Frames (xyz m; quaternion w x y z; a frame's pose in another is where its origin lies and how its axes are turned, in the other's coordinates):
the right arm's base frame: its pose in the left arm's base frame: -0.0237 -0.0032 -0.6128 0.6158 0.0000 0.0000 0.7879
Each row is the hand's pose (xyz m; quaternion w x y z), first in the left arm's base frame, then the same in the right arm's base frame.
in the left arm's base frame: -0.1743 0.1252 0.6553 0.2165 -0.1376 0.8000 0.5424
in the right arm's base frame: 0.1610 0.1151 1.2681 0.5607 0.5456 0.6011 0.1634
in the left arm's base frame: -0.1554 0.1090 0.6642 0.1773 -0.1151 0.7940 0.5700
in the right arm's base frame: 0.1407 0.1007 1.2770 0.5583 0.5547 0.5796 0.2113
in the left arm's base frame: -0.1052 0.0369 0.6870 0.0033 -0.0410 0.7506 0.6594
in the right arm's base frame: 0.0586 0.0694 1.2998 0.5216 0.5662 0.4945 0.4035
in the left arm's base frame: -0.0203 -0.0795 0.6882 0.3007 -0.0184 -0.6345 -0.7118
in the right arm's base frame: -0.0749 0.0151 1.3010 0.3757 0.5113 0.3762 0.6752
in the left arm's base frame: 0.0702 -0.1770 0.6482 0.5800 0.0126 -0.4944 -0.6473
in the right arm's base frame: -0.1913 -0.0491 1.2610 0.1528 0.3818 0.3144 0.8556
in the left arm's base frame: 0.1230 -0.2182 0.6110 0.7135 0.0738 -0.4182 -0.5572
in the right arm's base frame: -0.2441 -0.0904 1.2238 0.0004 -0.2841 -0.3157 -0.9053
